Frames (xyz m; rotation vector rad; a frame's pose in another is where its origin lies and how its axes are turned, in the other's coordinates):
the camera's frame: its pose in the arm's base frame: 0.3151 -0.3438 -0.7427 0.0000 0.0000 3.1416
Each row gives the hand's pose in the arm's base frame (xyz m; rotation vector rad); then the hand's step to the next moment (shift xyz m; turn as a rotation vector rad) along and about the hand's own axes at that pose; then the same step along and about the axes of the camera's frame.
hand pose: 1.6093 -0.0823 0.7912 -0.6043 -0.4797 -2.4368
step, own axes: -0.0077 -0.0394 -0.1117 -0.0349 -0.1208 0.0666
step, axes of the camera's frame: 0.0529 0.0175 -0.1048 0.0274 -0.1390 0.0136
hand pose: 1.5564 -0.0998 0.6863 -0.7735 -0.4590 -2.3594
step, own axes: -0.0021 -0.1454 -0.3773 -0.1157 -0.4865 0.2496
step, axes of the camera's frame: 0.2484 0.0724 -0.3108 0.1339 -0.5397 0.0559
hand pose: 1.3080 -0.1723 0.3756 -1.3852 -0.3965 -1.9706
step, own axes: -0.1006 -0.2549 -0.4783 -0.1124 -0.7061 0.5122
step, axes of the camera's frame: 0.4908 0.0666 -0.2419 0.0998 -0.8530 0.1896
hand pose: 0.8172 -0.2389 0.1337 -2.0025 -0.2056 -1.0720
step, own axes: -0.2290 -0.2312 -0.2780 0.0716 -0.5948 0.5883
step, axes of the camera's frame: 0.4255 0.0053 0.0458 -0.1155 -0.7965 0.2394
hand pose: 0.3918 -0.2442 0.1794 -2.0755 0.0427 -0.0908
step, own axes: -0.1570 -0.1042 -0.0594 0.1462 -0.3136 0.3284
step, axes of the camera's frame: 0.1622 -0.0095 0.1124 -0.1705 -0.4284 0.1225
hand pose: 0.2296 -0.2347 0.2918 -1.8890 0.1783 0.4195
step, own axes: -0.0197 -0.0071 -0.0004 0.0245 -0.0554 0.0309
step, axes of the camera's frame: 0.0158 -0.0006 0.0137 -0.0343 -0.0503 0.0303
